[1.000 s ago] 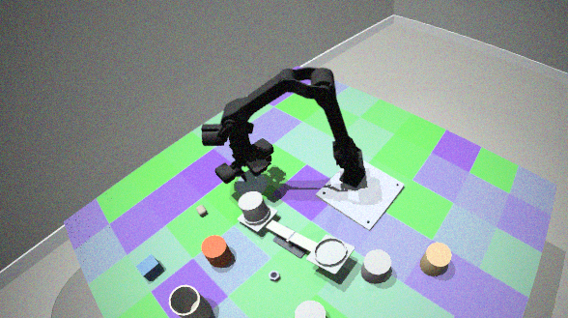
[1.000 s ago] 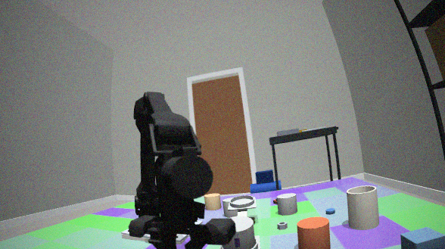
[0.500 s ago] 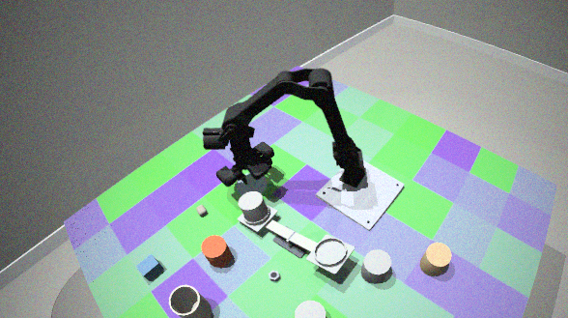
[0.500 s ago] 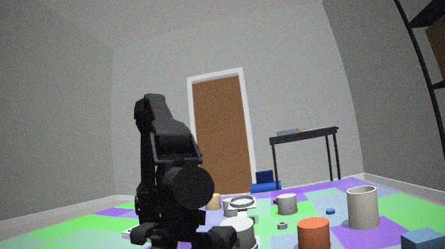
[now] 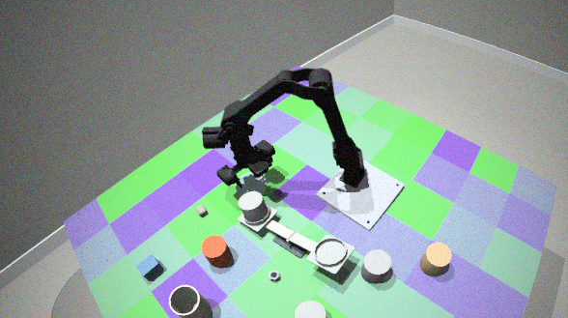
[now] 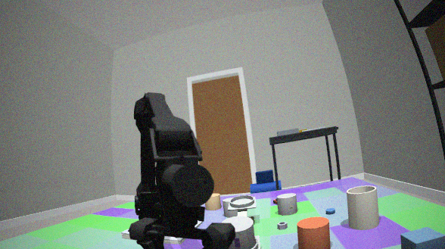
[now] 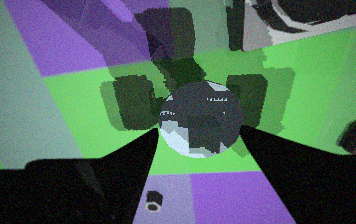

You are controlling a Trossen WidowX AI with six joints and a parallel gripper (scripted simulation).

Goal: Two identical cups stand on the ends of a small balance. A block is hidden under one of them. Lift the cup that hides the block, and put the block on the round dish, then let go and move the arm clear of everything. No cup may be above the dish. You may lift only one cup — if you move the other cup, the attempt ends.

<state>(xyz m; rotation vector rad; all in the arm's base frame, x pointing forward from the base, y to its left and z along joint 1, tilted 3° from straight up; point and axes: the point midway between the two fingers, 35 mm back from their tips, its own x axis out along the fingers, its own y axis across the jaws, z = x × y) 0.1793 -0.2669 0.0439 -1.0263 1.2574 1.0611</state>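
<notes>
The pale teal block is 1 cm to the right of my gripper tip. Round my gripper tip: orange cylinder: 28 cm ahead, 10 cm to the left, 1 cm above; pale blue round dish: 2 cm below; grey cup: 10 cm ahead, 8 cm to the left, 4 cm above.
</notes>
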